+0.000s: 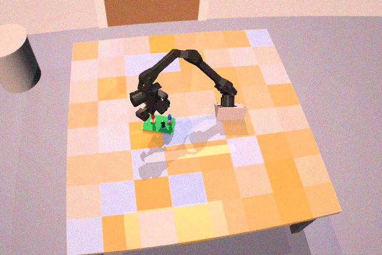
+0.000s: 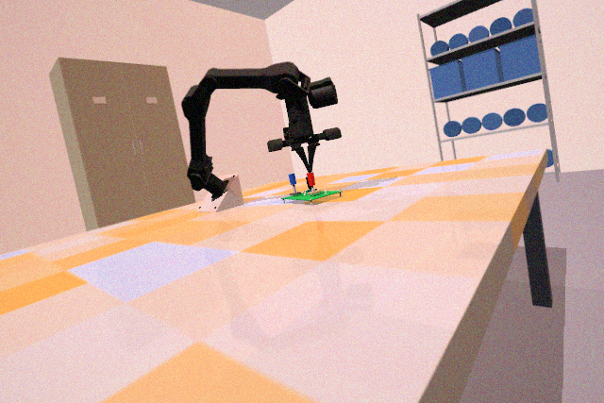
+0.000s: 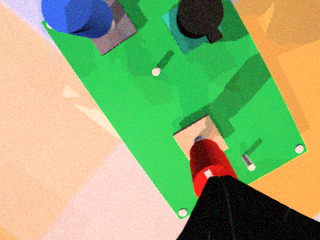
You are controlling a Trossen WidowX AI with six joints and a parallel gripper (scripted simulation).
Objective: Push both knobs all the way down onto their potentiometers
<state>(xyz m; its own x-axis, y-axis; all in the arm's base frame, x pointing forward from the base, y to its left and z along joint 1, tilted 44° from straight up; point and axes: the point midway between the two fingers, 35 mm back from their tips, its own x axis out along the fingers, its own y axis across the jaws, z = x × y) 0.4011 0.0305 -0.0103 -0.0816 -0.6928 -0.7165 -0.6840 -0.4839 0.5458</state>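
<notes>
The red knob is 10 mm below my gripper tip. Round my gripper tip: black knob: 50 mm behind, 40 mm to the left, 30 mm below.
</notes>
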